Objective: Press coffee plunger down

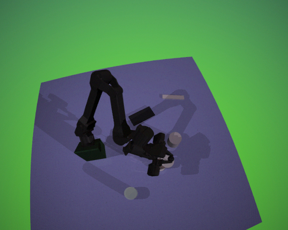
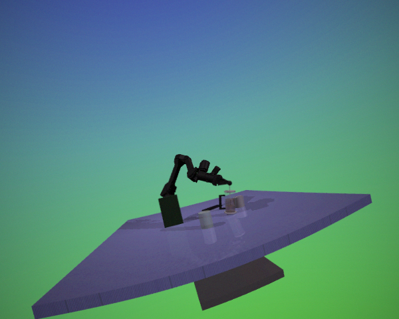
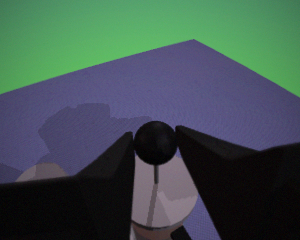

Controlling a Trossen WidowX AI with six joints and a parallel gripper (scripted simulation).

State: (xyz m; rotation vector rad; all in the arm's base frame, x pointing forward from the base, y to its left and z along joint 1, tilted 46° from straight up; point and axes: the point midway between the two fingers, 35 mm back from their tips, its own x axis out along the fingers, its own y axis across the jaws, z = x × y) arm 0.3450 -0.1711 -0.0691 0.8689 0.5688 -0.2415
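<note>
The coffee press is 90 mm below my gripper tip, 40 mm behind it and 10 mm to the left of it. Also, from my gripper tip: pale flat bar (430 mm to the left, 190 mm ahead, 180 mm below).
</note>
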